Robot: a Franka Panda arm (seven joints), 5 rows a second.
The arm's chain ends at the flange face. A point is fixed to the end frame.
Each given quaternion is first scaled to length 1.
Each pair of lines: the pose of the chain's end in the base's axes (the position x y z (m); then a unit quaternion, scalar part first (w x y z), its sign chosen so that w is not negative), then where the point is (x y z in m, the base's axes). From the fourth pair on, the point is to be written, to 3 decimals.
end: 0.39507 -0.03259 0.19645 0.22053 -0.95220 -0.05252 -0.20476
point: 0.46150 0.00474 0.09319
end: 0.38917 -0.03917 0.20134 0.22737 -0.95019 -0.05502 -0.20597
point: 0.45569 -0.00002 0.09881
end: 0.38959 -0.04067 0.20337 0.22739 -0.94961 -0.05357 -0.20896
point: 0.45680 -0.00167 0.10124
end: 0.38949 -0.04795 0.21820 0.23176 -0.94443 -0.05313 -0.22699
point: 0.461 -0.008 0.119
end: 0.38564 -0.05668 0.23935 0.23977 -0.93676 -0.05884 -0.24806
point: 0.461 -0.015 0.144
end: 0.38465 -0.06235 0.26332 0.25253 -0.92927 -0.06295 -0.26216
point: 0.462 -0.017 0.172
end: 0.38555 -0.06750 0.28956 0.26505 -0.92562 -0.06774 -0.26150
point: 0.463 -0.019 0.199
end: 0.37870 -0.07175 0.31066 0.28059 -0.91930 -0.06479 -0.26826
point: 0.457 -0.020 0.223
